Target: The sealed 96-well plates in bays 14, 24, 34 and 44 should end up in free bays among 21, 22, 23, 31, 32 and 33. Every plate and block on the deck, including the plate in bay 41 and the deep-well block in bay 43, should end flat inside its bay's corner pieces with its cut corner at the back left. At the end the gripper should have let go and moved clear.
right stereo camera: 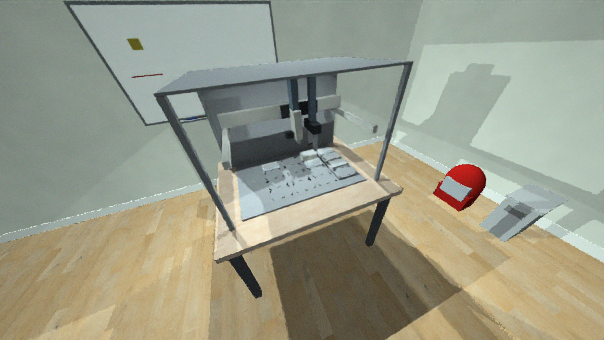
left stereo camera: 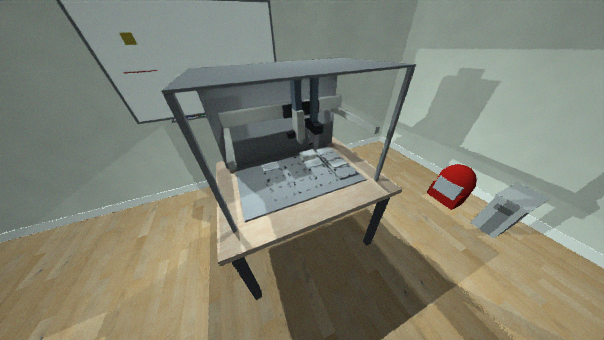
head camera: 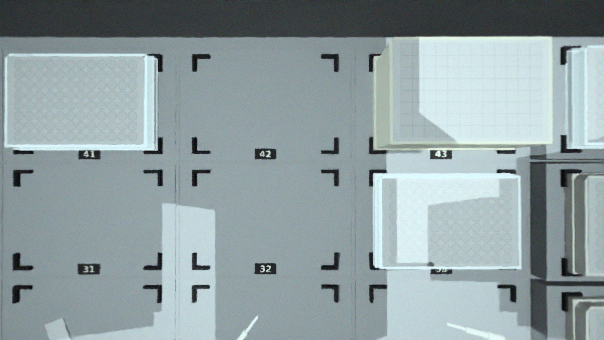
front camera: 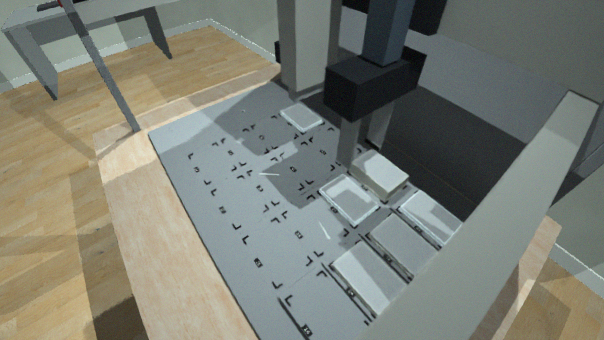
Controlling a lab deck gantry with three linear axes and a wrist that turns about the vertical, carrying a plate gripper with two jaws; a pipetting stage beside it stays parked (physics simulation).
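Pixels of known places: gripper, fingertip midpoint: (right stereo camera: 312, 146) (left stereo camera: 313, 146) (front camera: 358, 154); robot's base, origin of the base link: (right stereo camera: 273, 200) (left stereo camera: 275, 200) (front camera: 189, 156).
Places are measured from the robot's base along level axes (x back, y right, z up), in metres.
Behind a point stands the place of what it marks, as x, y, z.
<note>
My gripper (front camera: 360, 153) @(-0.392, -0.257, 0.160) hangs above the deck near the deep-well block, with its jaws apart and no plate between them. It is outside the head view. A sealed plate (front camera: 350, 199) @(-0.401, -0.254, 0.014) (head camera: 465, 225) @(-0.405, -0.254, 0.014) lies flat in bay 33; its cut corner is hard to make out. Other plates lie in bay 44, a plate (front camera: 431, 215) @(-0.556, -0.362, 0.029) (head camera: 595, 100) @(-0.502, -0.360, 0.029), in bay 34, a plate (front camera: 404, 242) @(-0.557, -0.258, 0.029) (head camera: 595, 225) @(-0.502, -0.257, 0.029), and in bay 24, a plate (front camera: 370, 275) @(-0.558, -0.151, 0.029) (head camera: 595, 322) @(-0.501, -0.178, 0.029). The deep-well block (front camera: 379, 172) @(-0.399, -0.353, 0.042) (head camera: 475, 90) @(-0.395, -0.364, 0.042) sits in bay 43, and a plate (front camera: 302, 116) @(-0.072, -0.364, 0.014) (head camera: 75, 100) @(-0.064, -0.364, 0.014) in bay 41. Bay 14 shows no plate.
The pale pipetting stage (front camera: 308, 45) stands left of the gripper. A thin white stick-like thing (front camera: 269, 174) @(-0.207, -0.147, 0.005) (head camera: 248, 327) @(-0.213, -0.158, 0.003) lies in bay 22, and another white stick (front camera: 325, 230) @(-0.425, -0.154, 0.006) (head camera: 475, 330) @(-0.420, -0.156, 0.004) in bay 23. A pale beam (front camera: 480, 215) @(-0.609, -0.070, 0.400) crosses the right of the front view.
</note>
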